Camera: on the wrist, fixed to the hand. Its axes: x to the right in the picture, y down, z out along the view.
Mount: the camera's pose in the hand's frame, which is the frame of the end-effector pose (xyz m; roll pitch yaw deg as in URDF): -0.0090 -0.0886 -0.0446 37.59 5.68 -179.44
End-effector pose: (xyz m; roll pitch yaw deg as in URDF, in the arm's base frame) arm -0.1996 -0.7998 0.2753 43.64 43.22 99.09
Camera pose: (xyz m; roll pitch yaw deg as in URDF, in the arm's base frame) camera -0.1555 -0.8642 0.2134 -3.13 -38.63 -85.41
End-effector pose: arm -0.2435 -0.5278 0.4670 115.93 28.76 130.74
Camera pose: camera -0.2792 -0.6072 0.4186 -75.29 -30.60 -55.48
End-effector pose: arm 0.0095 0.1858 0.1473 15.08 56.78 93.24
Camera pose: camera 0.0867 0.1298 0.1186 23.69 -51.14 -88.25
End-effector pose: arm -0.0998 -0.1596 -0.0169 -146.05 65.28 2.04
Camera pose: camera -0.0268 -0.1084 0.0274 176.22 -70.13 -169.98
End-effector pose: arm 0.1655 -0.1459 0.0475 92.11 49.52 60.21
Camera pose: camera 0.0882 -0.1846 -0.0021 -47.98 -48.84 -128.47
